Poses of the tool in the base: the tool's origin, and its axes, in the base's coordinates. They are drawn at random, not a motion.
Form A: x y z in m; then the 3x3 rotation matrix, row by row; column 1 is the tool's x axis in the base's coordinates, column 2 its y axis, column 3 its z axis. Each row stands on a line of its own.
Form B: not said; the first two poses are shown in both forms.
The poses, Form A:
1:
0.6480 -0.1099 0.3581
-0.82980 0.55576 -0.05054
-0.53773 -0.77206 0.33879
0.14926 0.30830 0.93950
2:
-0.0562 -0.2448 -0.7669
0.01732 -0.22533 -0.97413
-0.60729 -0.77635 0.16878
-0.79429 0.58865 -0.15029
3:
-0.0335 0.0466 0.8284
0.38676 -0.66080 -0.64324
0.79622 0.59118 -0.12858
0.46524 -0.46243 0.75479
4:
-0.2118 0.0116 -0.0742
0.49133 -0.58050 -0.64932
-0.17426 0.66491 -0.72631
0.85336 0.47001 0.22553
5:
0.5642 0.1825 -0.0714
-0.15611 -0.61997 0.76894
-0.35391 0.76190 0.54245
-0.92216 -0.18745 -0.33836
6:
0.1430 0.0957 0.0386
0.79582 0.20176 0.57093
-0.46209 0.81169 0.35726
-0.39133 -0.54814 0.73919
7:
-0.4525 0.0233 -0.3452
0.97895 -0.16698 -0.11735
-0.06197 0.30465 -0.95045
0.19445 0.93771 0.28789
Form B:
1: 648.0 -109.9 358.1 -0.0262 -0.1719 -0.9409 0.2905
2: -56.2 -244.8 -766.9 0.6971 -0.2986 -0.6342 0.1506
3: -33.5 46.6 828.4 -0.1010 -0.3353 0.4407 0.8265
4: -211.8 11.6 -74.2 0.3876 -0.4868 0.1316 0.7716
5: 564.2 182.5 -71.4 -0.3242 0.7511 0.1182 0.5629
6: 143.0 95.7 38.6 -0.2475 0.2630 -0.1814 0.9147
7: -452.5 23.3 -345.2 0.5887 -0.0972 0.0327 0.8018
